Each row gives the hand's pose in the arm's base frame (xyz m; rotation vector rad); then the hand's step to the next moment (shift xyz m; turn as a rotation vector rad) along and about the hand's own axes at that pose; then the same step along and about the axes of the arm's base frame.
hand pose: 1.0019 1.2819 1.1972 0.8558 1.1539 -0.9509
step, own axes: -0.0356 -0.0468 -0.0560 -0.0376 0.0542 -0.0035
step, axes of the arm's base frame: -0.0676 0.0400 0.0206 0.0441 0.0291 0.0396
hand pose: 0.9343 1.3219 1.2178 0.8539 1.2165 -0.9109
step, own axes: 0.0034 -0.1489 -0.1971 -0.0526 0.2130 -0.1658
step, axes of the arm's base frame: -0.2123 0.1195 -0.0408 0.1249 0.2418 0.0391
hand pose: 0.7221 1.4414 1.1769 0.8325 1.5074 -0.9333
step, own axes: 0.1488 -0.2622 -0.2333 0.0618 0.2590 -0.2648
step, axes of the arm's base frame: -0.3542 0.0963 -0.1030 0.1083 0.3521 -0.0730
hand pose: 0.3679 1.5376 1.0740 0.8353 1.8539 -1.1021
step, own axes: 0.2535 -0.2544 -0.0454 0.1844 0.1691 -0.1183
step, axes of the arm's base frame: -0.3424 -0.0269 -0.1144 0.0213 0.1997 -0.1904
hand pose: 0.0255 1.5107 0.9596 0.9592 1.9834 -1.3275
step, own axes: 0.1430 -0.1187 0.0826 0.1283 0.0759 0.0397
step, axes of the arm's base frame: -0.1747 -0.0712 -0.0760 -0.0114 0.0144 -0.1532
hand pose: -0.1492 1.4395 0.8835 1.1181 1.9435 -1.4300
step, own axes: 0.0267 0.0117 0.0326 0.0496 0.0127 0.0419
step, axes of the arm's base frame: -0.0079 -0.0203 -0.0379 -0.0205 -0.0213 -0.0592
